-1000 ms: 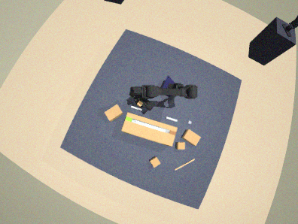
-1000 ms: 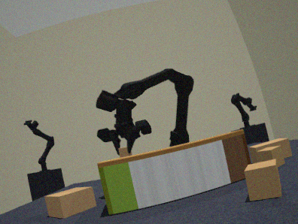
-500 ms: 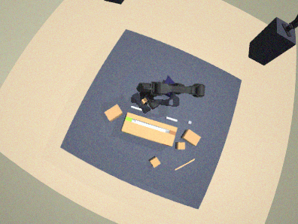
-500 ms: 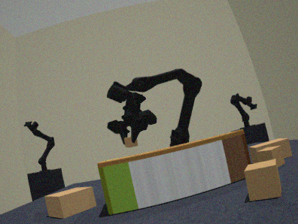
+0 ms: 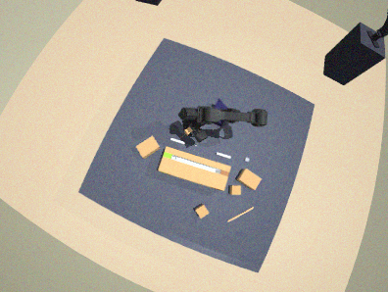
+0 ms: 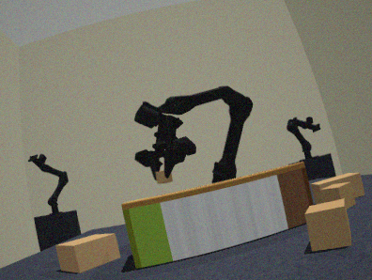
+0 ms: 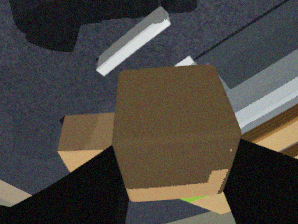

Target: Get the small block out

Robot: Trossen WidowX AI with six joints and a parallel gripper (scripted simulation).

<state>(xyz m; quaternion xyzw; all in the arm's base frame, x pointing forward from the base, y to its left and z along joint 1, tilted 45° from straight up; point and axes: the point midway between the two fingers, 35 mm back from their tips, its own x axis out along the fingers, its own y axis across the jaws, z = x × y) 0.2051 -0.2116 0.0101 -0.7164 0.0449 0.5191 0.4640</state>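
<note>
My gripper tip is now 10 mm past the tan block and 10 mm to the right of it. The rest, counted from my gripper tip: thin wooden stick: 320 mm ahead, 490 mm to the left, 170 mm below; then long tan box: 120 mm ahead, 110 mm to the left, 110 mm below.
</note>
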